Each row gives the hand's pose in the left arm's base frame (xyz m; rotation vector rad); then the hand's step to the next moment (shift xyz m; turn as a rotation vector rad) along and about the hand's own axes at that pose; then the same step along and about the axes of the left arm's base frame.
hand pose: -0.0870 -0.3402 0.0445 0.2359 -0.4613 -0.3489
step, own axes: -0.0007 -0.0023 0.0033 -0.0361 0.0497 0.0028
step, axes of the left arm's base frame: -0.0028 -0.0023 0.0019 -0.0180 0.0587 0.0031
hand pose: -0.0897 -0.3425 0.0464 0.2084 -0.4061 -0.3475
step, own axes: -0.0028 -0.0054 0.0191 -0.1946 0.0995 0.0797
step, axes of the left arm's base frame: -0.0120 -0.0064 0.0148 -0.1724 0.1533 0.0302
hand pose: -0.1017 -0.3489 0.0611 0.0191 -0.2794 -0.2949
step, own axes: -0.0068 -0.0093 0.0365 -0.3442 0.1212 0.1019
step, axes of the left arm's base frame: -0.0189 -0.0061 0.0327 -0.3097 0.2179 0.0126
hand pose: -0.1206 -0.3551 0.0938 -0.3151 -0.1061 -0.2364
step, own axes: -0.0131 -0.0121 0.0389 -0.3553 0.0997 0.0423
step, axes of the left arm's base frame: -0.0182 0.0040 0.0385 -0.3218 0.1814 -0.0390
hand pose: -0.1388 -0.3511 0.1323 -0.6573 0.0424 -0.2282
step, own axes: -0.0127 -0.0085 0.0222 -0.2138 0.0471 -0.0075
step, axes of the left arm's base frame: -0.0116 0.0097 0.0223 -0.1998 0.0794 -0.0417
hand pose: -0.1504 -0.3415 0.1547 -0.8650 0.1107 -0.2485
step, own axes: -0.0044 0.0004 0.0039 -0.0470 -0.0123 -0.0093
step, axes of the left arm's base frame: -0.0034 0.0043 0.0022 -0.0493 -0.0023 0.0032
